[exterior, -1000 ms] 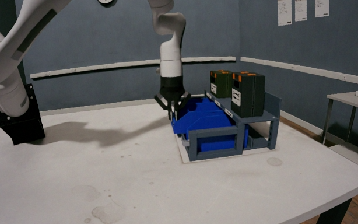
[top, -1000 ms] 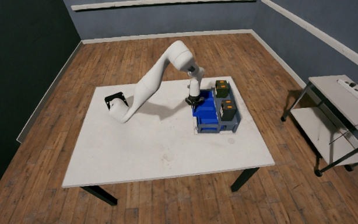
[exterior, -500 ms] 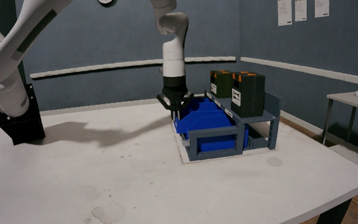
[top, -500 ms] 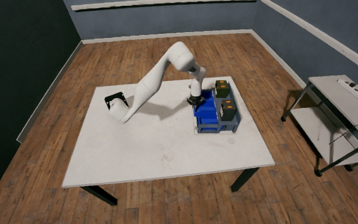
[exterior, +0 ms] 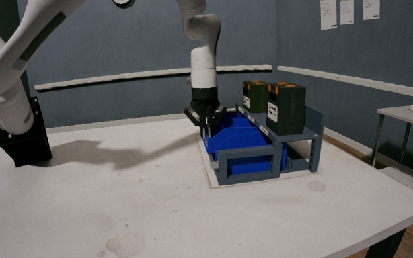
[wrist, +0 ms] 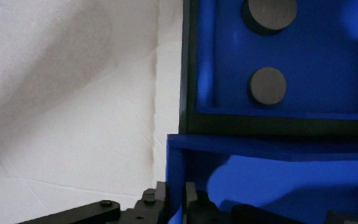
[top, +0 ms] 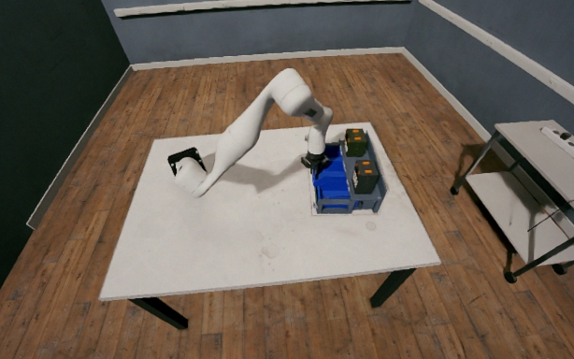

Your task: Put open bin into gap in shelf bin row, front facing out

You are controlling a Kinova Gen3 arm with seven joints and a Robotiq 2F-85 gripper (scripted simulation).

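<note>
Right now my hand is 5 cm to the left of the grey block, 3 cm above it and 2 cm short of it. Round my hand: grey shelf (11 cm ahead, 6 cm to the right).
</note>
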